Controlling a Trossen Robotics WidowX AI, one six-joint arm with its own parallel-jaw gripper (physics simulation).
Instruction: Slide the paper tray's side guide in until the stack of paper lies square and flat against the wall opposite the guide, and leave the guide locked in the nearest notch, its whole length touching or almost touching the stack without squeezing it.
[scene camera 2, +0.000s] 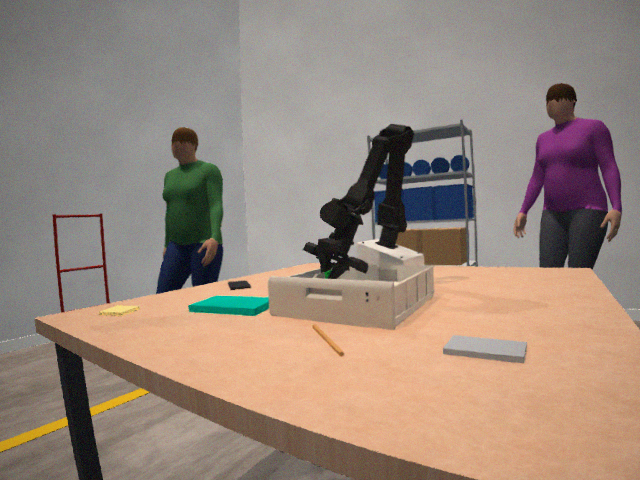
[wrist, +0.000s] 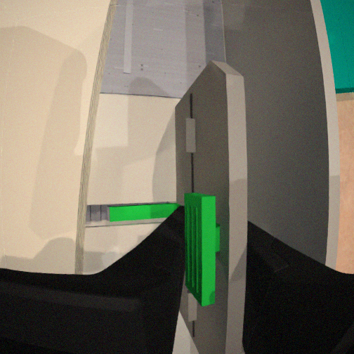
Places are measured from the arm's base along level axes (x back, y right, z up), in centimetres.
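Pixels of known places: arm's base at its link origin: (scene camera 2: 386, 245).
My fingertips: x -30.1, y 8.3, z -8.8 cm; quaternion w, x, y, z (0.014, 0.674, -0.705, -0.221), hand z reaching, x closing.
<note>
Ahead of a thing's pixels: the offset from my fingertips to its top centre. "*": to the spot under its first point.
The grey paper tray @[* dx -19.8, dy -1.8, dz +0.6 cm] (scene camera 2: 289, 299) (wrist: 280, 125) stands on the table. In the wrist view, the cream stack of paper (wrist: 40, 150) lies at the left, its near edge slightly slanted. The upright grey side guide (wrist: 212, 125) stands to its right, with a wide gap between them. The guide's green latch plate (wrist: 200, 250) is on the stack side, and a green bar (wrist: 142, 212) runs from it along the floor slot. My gripper (scene camera 2: 329, 273) (wrist: 201, 214) is shut on the guide and its latch, one finger on each side. The stack's far edge and the opposite wall are hidden.
A teal book @[dx -16.0, dy +19.0, dz -2.2 cm] (scene camera 2: 230, 304) (wrist: 342, 45) lies beside the tray's guide side. A pencil @[dx -30.1, dy -16.5, dz -3.3 cm] (scene camera 2: 327, 339) and a grey slab @[dx -27.5, dy -43.7, dz -3.0 cm] (scene camera 2: 484, 349) lie in front, a yellow notepad @[dx -33.1, dy +46.0, dz -2.9 cm] (scene camera 2: 119, 310) and a black object @[dx +12.0, dy +42.0, dz -3.2 cm] (scene camera 2: 239, 284) at the left. Two people stand behind the table.
</note>
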